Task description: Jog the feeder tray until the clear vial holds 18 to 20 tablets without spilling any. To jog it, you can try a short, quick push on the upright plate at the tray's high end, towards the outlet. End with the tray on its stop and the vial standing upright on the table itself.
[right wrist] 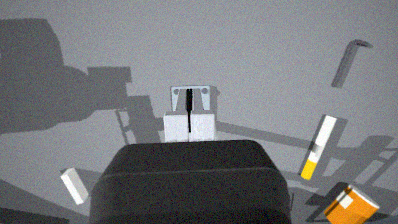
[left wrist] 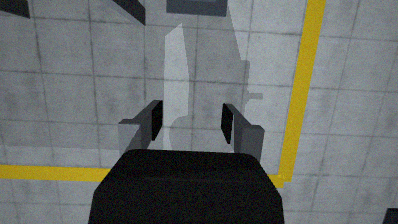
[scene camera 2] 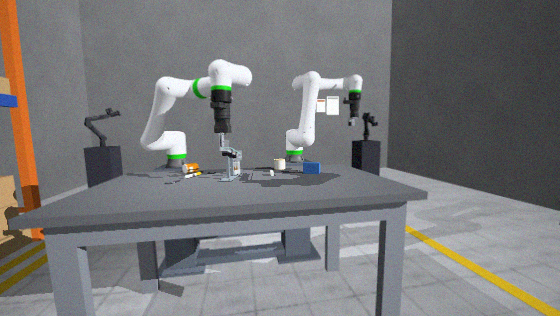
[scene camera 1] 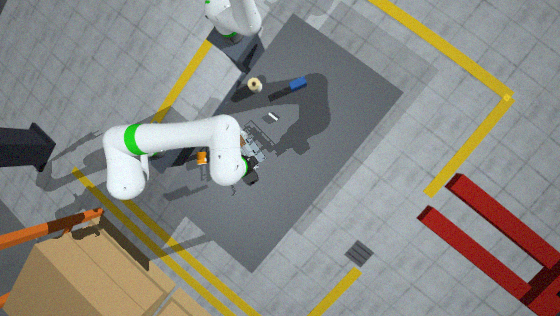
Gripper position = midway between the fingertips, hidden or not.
I see my left gripper [left wrist: 192, 114], my right gripper [right wrist: 190, 102] and a white-and-yellow marker [right wrist: 329, 121].
The left wrist view does not show the white-and-yellow marker: it is out of frame.
